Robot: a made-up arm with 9 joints. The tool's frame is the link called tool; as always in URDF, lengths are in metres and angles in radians.
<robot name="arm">
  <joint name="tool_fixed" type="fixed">
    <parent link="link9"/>
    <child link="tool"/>
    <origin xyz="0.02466 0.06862 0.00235" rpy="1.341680 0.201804 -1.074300"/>
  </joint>
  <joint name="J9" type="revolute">
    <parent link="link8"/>
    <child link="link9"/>
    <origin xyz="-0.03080 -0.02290 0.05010" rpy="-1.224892 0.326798 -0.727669"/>
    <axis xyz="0 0 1"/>
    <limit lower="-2.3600" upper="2.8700" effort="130" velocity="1.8"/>
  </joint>
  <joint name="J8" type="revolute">
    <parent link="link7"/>
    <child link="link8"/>
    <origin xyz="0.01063 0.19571 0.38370" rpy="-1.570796 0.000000 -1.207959"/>
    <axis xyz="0 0 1"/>
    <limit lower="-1.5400" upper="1.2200" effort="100" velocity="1"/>
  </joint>
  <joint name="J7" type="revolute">
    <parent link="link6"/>
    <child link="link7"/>
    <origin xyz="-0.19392 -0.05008 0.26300" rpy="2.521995 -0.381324 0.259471"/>
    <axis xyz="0 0 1"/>
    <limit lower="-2.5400" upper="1.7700" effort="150" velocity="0.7"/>
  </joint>
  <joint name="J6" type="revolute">
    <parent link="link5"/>
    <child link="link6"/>
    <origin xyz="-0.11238 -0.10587 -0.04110" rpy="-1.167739 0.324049 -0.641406"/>
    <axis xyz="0 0 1"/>
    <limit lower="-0.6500" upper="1.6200" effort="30" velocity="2.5"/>
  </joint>
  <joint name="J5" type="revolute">
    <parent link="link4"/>
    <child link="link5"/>
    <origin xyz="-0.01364 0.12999 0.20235" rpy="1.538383 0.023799 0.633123"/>
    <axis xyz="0 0 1"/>
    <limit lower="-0.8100" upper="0.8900" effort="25" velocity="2.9"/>
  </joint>
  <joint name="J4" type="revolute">
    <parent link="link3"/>
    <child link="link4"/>
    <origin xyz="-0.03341 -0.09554 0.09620" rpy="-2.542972 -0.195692 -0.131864"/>
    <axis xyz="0 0 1"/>
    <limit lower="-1.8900" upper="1.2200" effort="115" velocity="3"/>
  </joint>
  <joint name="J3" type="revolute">
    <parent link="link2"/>
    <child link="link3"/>
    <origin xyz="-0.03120 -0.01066 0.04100" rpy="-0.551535 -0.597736 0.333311"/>
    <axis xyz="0 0 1"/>
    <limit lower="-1.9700" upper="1.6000" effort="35" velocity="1.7"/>
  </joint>
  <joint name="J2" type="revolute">
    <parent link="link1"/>
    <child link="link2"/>
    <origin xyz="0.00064 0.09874 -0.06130" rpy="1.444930 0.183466 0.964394"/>
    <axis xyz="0 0 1"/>
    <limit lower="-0.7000" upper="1.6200" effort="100" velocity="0.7"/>
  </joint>
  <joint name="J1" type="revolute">
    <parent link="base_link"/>
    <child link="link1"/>
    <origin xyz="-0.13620 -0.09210 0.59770" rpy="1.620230 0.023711 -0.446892"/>
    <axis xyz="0 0 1"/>
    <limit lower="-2.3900" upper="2.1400" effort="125" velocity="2.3"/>
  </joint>
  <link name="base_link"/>
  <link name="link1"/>
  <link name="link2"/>
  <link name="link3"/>
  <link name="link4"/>
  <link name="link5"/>
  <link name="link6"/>
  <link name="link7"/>
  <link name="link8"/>
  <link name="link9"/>
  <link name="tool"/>
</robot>
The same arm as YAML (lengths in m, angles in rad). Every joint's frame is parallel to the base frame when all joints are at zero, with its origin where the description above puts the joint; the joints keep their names.
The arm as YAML. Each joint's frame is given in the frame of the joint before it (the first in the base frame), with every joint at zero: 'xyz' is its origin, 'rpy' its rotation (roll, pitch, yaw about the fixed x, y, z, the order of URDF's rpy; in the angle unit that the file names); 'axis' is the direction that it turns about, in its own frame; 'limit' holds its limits. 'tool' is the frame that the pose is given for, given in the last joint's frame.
units:
  length: m
  angle: rad
joints:
  - name: J1
    type: revolute
    origin:
      xyz: [-0.1362, -0.0921, 0.5977]
      rpy: [0.0, 0.0, 0.0]
    axis: [-0.432694, -0.900187, -0.049399]
    limit:
      lower: -2.39
      upper: 2.14
  - name: J2
    type: revolute
    origin:
      xyz: [0.0271, 0.0495, 0.1016]
      rpy: [0.0, 0.0, 0.0]
    axis: [0.693301, -0.439, -0.571501]
    limit:
      lower: -0.7
      upper: 1.62
  - name: J3
    type: revolute
    origin:
      xyz: [0.0147, -0.0047, -0.0503]
      rpy: [0.0, 0.0, 0.0]
    axis: [-0.019399, -0.533983, -0.845273]
    limit:
      lower: -1.97
      upper: 1.6
  - name: J4
    type: revolute
    origin:
      xyz: [0.0387, 0.0266, -0.1315]
      rpy: [0.0, 0.0, 0.0]
    axis: [-0.179293, -0.032399, 0.983262]
    limit:
      lower: -1.89
      upper: 1.22
  - name: J5
    type: revolute
    origin:
      xyz: [0.028, 0.1062, 0.2144]
      rpy: [0.0, 0.0, 0.0]
    axis: [0.0, -1.0, 0.0]
    limit:
      lower: -0.81
      upper: 0.89
  - name: J6
    type: revolute
    origin:
      xyz: [-0.0945, 0.0411, -0.1221]
      rpy: [0.0, 0.0, 0.0]
    axis: [0.539226, -0.371818, 0.755637]
    limit:
      lower: -0.65
      upper: 1.62
  - name: J7
    type: revolute
    origin:
      xyz: [-0.017, -0.2032, 0.2602]
      rpy: [0.0, 0.0, 0.0]
    axis: [0.0, 0.0, -1.0]
    limit:
      lower: -2.54
      upper: 1.77
  - name: J8
    type: revolute
    origin:
      xyz: [0.0794, -0.1792, -0.3837]
      rpy: [0.0, 0.0, 0.0]
    axis: [1.0, 0.0, 0.0]
    limit:
      lower: -1.54
      upper: 1.22
  - name: J9
    type: revolute
    origin:
      xyz: [0.0501, -0.0308, -0.0229]
      rpy: [0.0, 0.0, 0.0]
    axis: [0.321103, 0.707007, 0.630106]
    limit:
      lower: -2.36
      upper: 2.87
tool:
  origin:
    xyz: [-0.0683, 0.0191, 0.0171]
    rpy: [0.7259, 0.9465, 0.3281]

